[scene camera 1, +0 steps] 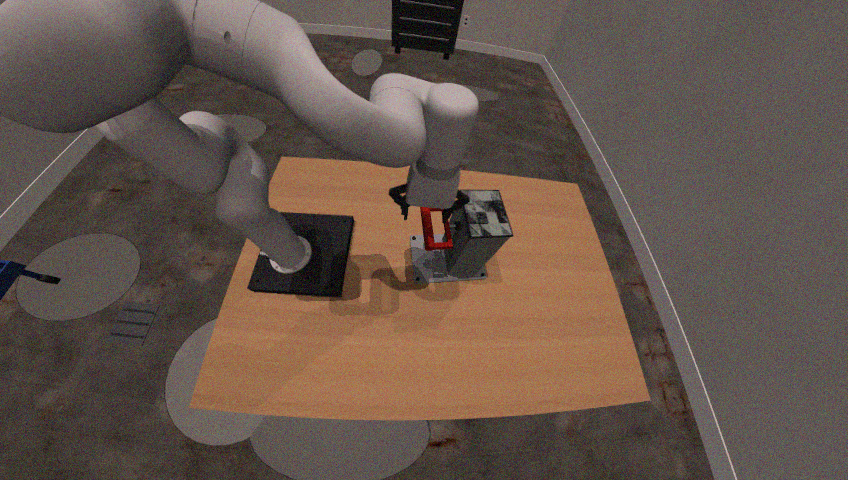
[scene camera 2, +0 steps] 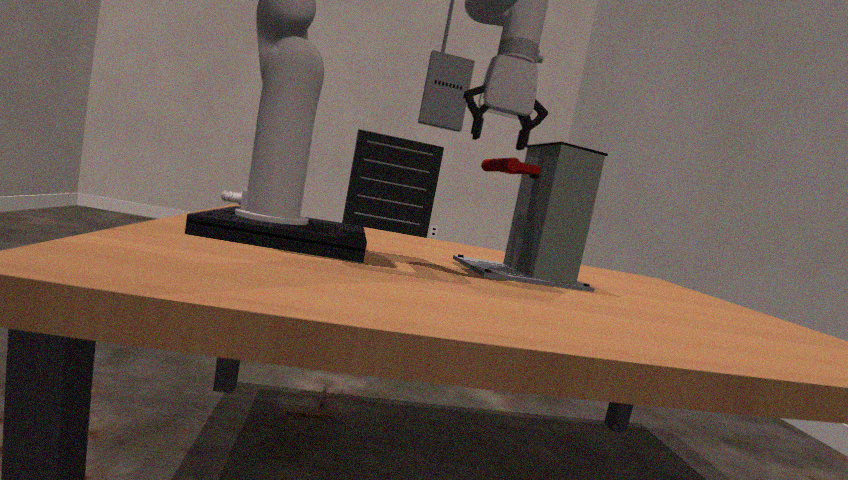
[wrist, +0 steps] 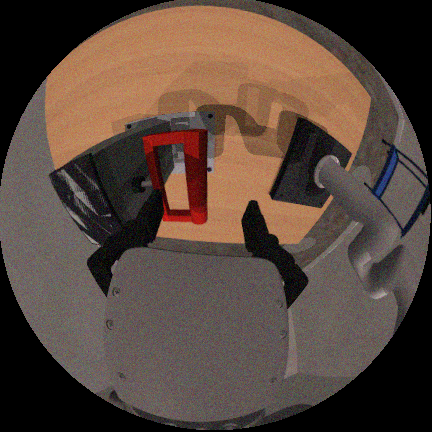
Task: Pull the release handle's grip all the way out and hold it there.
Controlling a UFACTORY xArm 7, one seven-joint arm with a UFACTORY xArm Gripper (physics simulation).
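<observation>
The release handle's grip, a red rectangular frame (scene camera 1: 427, 228) (scene camera 2: 505, 165) (wrist: 197, 175), stands out from the side of a tall grey-green housing (scene camera 1: 476, 252) (scene camera 2: 565, 220) (wrist: 117, 167), on the side facing the arm's base. A short rod joins them in the wrist view. The housing stands upright on a grey base plate (scene camera 2: 476, 263) (wrist: 211, 150). My gripper (scene camera 1: 426, 217) (scene camera 2: 498, 141) (wrist: 203, 204) is open and empty, pointing down. Its fingertips are above the grip in scene camera 2. In the wrist view one finger is toward the housing and the other beyond the thick outer bar.
The wooden table (scene camera 1: 446, 356) (scene camera 2: 416, 315) (wrist: 225, 30) carries the housing and the arm's black base (scene camera 1: 333, 255) (scene camera 2: 333, 240) (wrist: 295, 170). The housing's top is close beside the housing-side finger. A dark cabinet (scene camera 1: 425, 23) (scene camera 2: 395, 184) and a grey wall box (scene camera 2: 443, 101) are behind.
</observation>
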